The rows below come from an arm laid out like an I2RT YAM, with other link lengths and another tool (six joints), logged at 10 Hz.
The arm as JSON. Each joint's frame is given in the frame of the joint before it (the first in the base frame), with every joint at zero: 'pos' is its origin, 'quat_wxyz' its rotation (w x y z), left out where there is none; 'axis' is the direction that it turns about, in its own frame. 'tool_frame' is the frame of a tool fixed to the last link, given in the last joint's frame.
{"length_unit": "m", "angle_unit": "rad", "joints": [
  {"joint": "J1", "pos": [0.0, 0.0, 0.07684], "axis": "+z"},
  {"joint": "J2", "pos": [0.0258, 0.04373, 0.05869], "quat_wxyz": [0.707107, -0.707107, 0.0, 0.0], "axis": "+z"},
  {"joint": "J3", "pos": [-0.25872, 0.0, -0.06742], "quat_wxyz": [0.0, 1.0, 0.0, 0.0], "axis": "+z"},
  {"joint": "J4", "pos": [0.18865, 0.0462, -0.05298], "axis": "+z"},
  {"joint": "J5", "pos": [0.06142, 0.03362, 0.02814], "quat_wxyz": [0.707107, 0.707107, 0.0, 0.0], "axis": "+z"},
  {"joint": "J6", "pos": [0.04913, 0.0, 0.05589], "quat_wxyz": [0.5, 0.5, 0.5, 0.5], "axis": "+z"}
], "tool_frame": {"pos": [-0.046, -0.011, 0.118], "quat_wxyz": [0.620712, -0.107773, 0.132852, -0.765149]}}
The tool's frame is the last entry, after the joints.
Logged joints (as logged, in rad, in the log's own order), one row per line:
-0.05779 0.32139 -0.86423 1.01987 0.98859 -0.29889
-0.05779 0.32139 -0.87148 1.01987 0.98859 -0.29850
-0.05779 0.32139 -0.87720 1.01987 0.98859 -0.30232
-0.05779 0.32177 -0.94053 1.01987 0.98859 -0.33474
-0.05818 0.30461 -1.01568 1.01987 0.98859 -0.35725
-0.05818 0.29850 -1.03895 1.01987 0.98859 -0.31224
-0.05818 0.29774 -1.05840 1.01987 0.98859 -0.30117
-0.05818 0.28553 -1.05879 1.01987 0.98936 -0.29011
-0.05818 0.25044 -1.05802 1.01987 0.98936 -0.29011
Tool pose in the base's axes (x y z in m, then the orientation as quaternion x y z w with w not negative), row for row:
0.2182 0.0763 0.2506 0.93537 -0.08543 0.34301 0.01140
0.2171 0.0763 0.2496 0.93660 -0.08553 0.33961 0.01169
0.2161 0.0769 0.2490 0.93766 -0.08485 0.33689 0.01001
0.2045 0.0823 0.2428 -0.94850 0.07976 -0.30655 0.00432
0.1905 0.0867 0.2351 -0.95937 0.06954 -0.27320 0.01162
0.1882 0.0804 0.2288 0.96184 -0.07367 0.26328 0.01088
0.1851 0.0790 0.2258 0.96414 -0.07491 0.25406 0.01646
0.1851 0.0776 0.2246 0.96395 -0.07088 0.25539 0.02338
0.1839 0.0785 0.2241 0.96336 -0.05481 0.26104 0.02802
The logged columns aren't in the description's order. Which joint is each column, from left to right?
Columns, left to right: J1, J6, J4, J3, J2, J5.
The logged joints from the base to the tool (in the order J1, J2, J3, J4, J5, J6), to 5 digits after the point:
-0.05779 0.98859 1.01987 -0.86423 -0.29889 0.32139
-0.05779 0.98859 1.01987 -0.87148 -0.29850 0.32139
-0.05779 0.98859 1.01987 -0.87720 -0.30232 0.32139
-0.05779 0.98859 1.01987 -0.94053 -0.33474 0.32177
-0.05818 0.98859 1.01987 -1.01568 -0.35725 0.30461
-0.05818 0.98859 1.01987 -1.03895 -0.31224 0.29850
-0.05818 0.98859 1.01987 -1.05840 -0.30117 0.29774
-0.05818 0.98936 1.01987 -1.05879 -0.29011 0.28553
-0.05818 0.98936 1.01987 -1.05802 -0.29011 0.25044

